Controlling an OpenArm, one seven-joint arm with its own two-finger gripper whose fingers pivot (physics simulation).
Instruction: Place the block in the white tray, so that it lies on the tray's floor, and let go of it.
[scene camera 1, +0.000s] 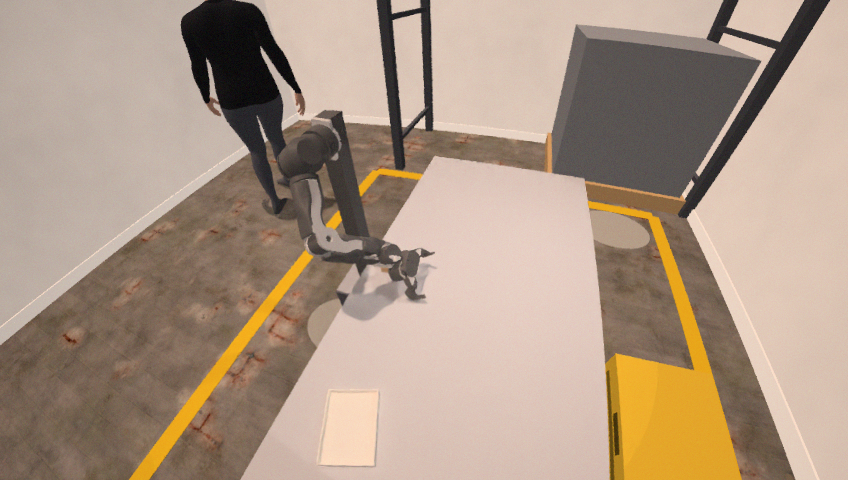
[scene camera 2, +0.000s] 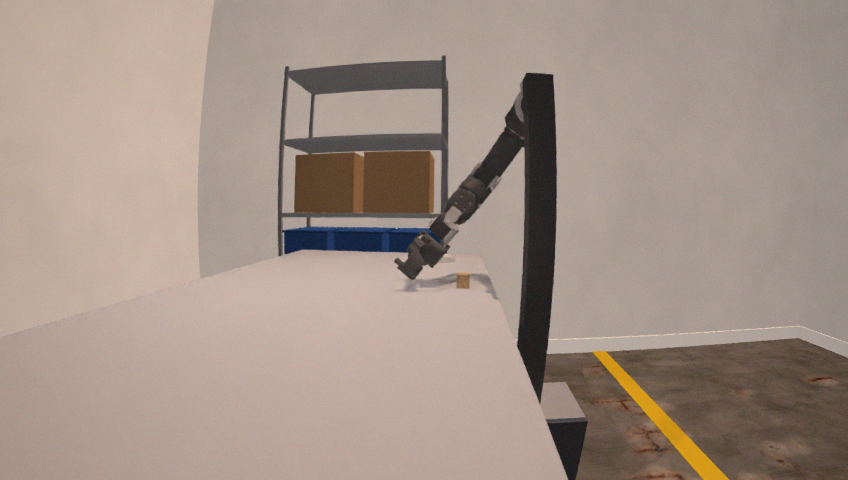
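The small wooden block (scene camera 2: 462, 280) stands on the table near its right edge in scene camera 2. In scene camera 1 a sliver of the block (scene camera 1: 385, 270) shows beside the wrist; the arm hides the rest. My gripper (scene camera 1: 428, 275) (scene camera 2: 407, 268) is open, its two fingers spread wide and nothing between them. It hangs low over the table, farther in from the table's edge than the block and apart from it. The white tray (scene camera 1: 348, 428) lies empty at the near end of the table in scene camera 1; part of the tray (scene camera 2: 448, 258) shows behind the gripper in scene camera 2.
The long pale table (scene camera 1: 505, 333) (scene camera 2: 297, 368) carries the block and tray. The arm's dark post (scene camera 1: 348, 178) (scene camera 2: 538, 208) stands at the table's edge. A person (scene camera 1: 243, 59) stands behind the arm. A yellow box (scene camera 1: 672, 422) stands beside the table's other side.
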